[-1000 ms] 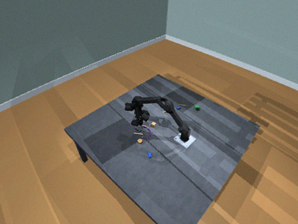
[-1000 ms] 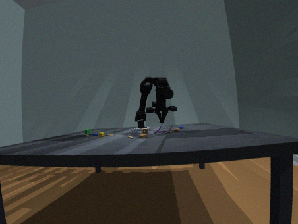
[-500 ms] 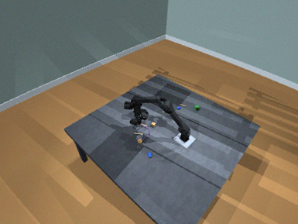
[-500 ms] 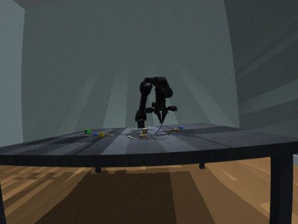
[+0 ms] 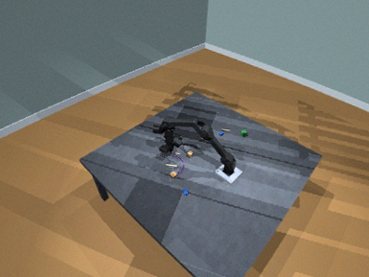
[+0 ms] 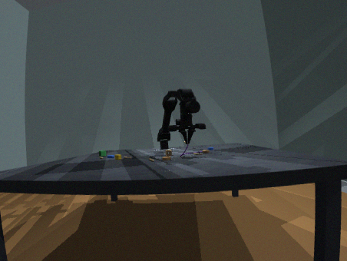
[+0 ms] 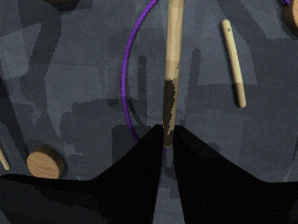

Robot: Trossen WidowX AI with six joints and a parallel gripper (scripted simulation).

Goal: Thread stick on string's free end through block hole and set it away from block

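The wooden block lies 70 mm behind my gripper tip, 120 mm to the right of it and 50 mm below it. Round my gripper tip: yellow piece (20 mm ahead, 380 mm to the right, 50 mm below); then round wooden button (130 mm behind, 90 mm to the left, 60 mm below); then thin wooden stick (10 mm behind).
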